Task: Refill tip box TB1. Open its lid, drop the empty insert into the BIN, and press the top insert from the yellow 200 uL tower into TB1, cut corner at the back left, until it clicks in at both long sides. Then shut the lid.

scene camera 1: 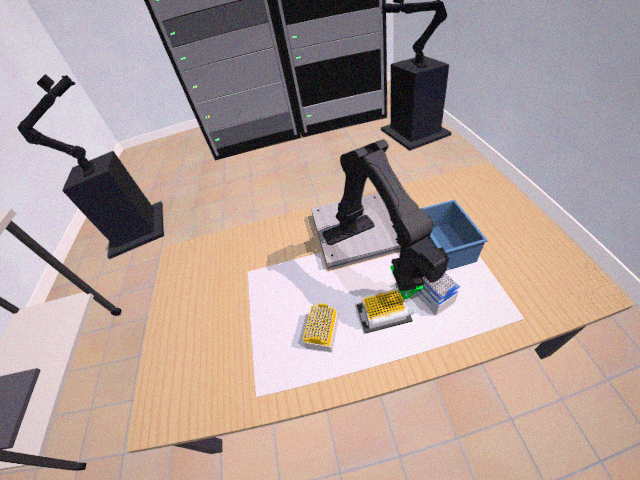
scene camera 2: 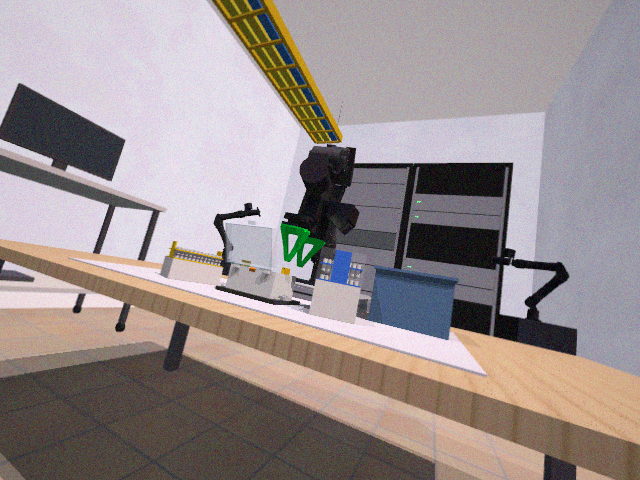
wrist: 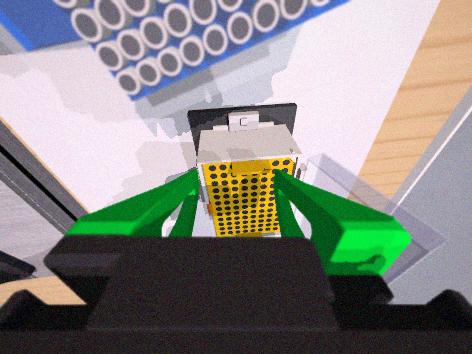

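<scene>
Tip box TB1 (scene camera 1: 388, 318) (scene camera 2: 258, 280) (wrist: 246, 141) is a pale box on a black base. Its clear lid (scene camera 2: 250, 244) (wrist: 382, 215) is open, standing upright in scene camera 2. A yellow insert (scene camera 1: 383, 304) (wrist: 243, 195) with dark, empty holes lies in the top of TB1. The yellow 200 uL tower (scene camera 1: 320, 325) (scene camera 2: 192, 264), with tips showing in its top insert, stands left of TB1. My gripper (scene camera 2: 295, 262) (wrist: 236, 177) is open and empty, its green fingers apart above TB1's end near the blue tower. In the wrist view the fingertips overlap the insert's two long edges. The BIN (scene camera 1: 457, 232) (scene camera 2: 412, 302) is blue and stands at the back right.
A blue tip tower (scene camera 1: 439, 290) (scene camera 2: 334, 299) (wrist: 200, 37) stands right of TB1, close to my gripper, between TB1 and the BIN. The boxes stand on a white mat (scene camera 1: 289, 374) on the wooden table (scene camera 1: 191, 330). The arm's metal base plate (scene camera 1: 336, 259) is behind the mat.
</scene>
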